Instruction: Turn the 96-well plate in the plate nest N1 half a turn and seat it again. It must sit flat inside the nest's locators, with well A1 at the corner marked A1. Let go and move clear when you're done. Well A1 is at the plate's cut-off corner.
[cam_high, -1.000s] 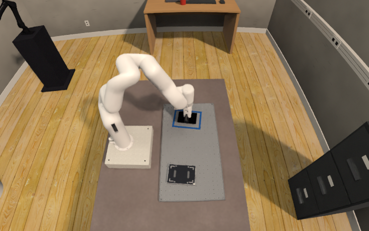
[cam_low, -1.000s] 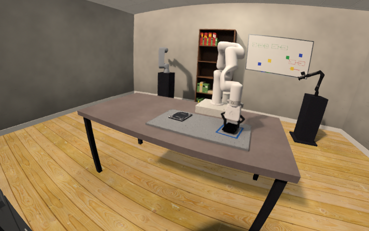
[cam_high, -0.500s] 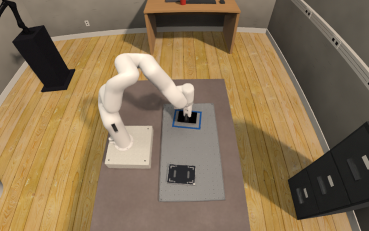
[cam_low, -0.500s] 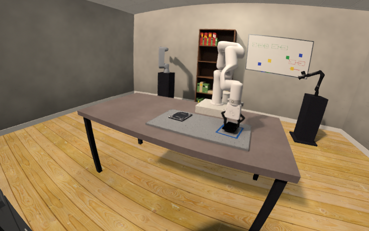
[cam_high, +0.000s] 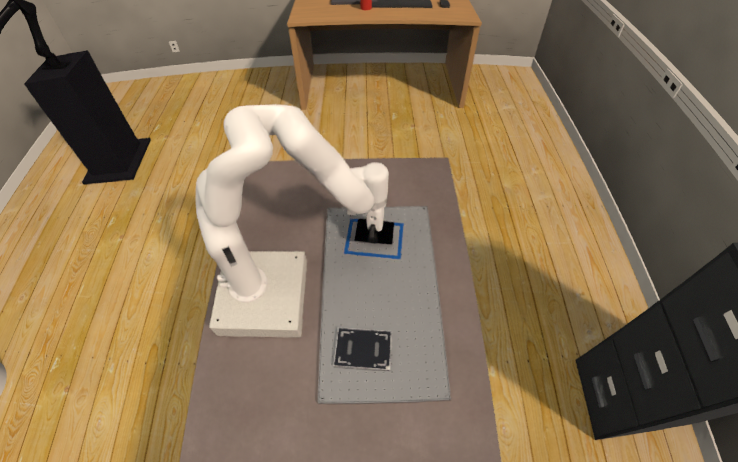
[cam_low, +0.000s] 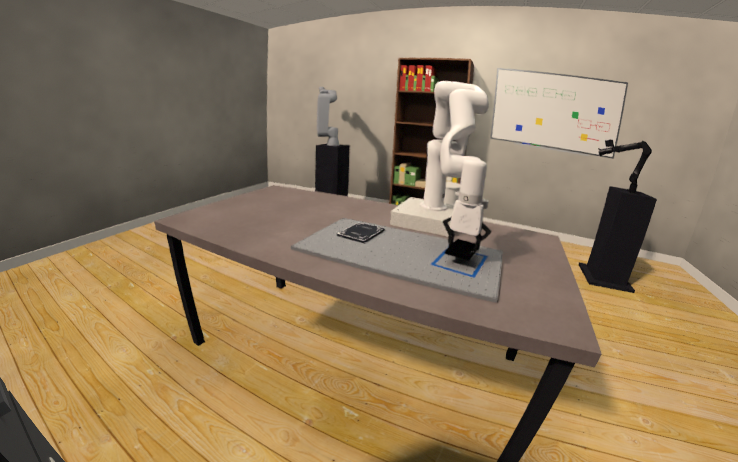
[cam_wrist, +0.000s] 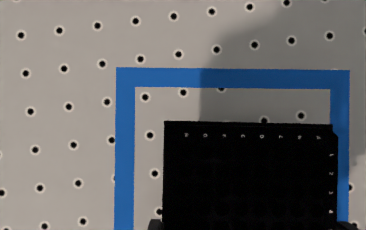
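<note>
The plate nest N1 lies 60 mm behind my hand, 400 mm to the right of it and 50 mm below it. The rest, counted from my hand: black 96-well plate 10 mm below.
</note>
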